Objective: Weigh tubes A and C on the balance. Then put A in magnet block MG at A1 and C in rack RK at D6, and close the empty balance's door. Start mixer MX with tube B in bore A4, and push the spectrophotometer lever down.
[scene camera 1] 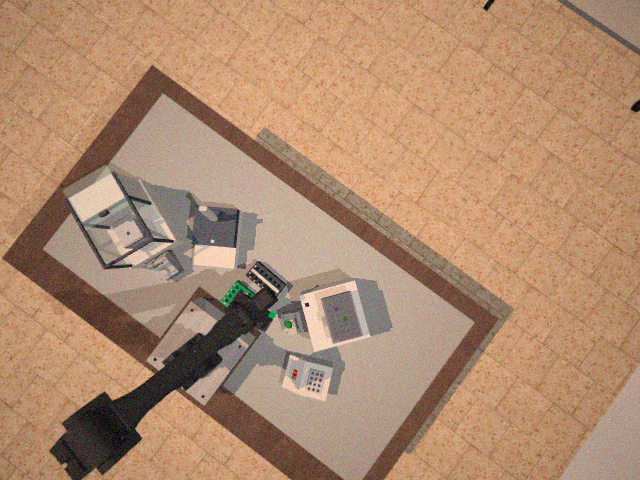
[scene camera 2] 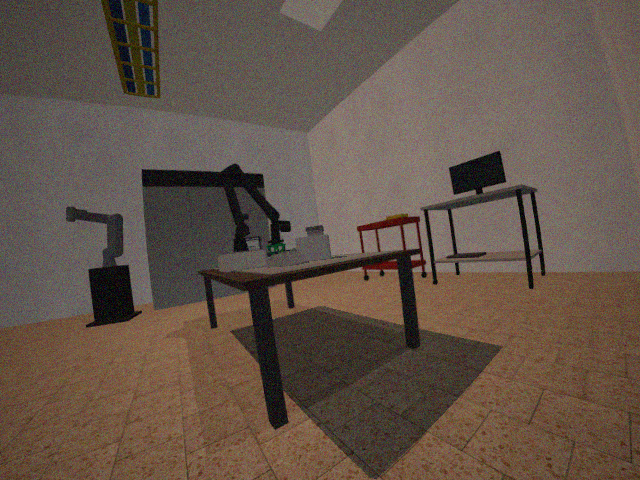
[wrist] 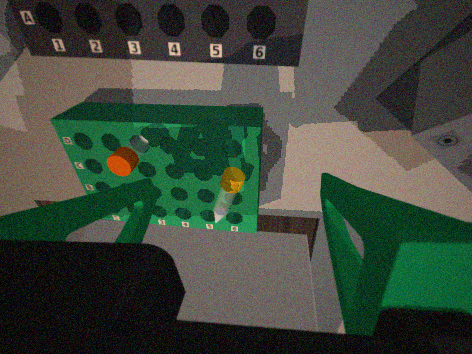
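Pixels of known places: gripper, fingertip midpoint: [wrist: 232, 185]; arm's base, origin of the base link: [scene camera 2: 241, 251].
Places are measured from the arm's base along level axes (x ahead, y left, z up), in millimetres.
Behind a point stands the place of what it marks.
In the wrist view my gripper [wrist: 232, 185] @(x 214, y -5, z -53 mm) [scene camera 1: 261, 304] @(x 214, y -5, z -53 mm) [scene camera 2: 276, 248] @(x 214, y -5, z -53 mm) is open and empty above the near side of the green rack [wrist: 150, 114] @(x 231, y 53, z -83 mm) [scene camera 1: 235, 292] @(x 193, y 83, z -71 mm). An orange-capped tube [wrist: 122, 161] @(x 220, y 53, z -46 mm) stands in the rack around D3. A yellow-capped tube [wrist: 232, 180] @(x 213, y -5, z -58 mm) slants across the rack's right part, its clear tip showing near A5. I cannot read letters on the tubes. A dark block [wrist: 280, 45] @(x 284, y -14, z -65 mm) [scene camera 1: 266, 279] @(x 305, y 45, z -54 mm) with bores A1 to A6 stands beyond the rack. The glass-walled balance [scene camera 1: 98, 193] @(x 131, y 556, z 108 mm) stands at the left in scene camera 1; its door's position is unclear.
A white box with a dark recess [scene camera 1: 214, 256] @(x 224, y 222, z -56 mm) stands beside the balance. Right of the rack are a small device with a green knob [scene camera 1: 287, 324] @(x 264, y -114, z -32 mm), a larger white device [scene camera 1: 316, 338] @(x 317, y -201, z 35 mm) with a dark grid, and a keypad box [scene camera 1: 290, 384] @(x 135, y -272, z -55 mm). The arm's base plate [scene camera 1: 170, 343] @(x -51, y 93, z -1 mm) adjoins the rack.
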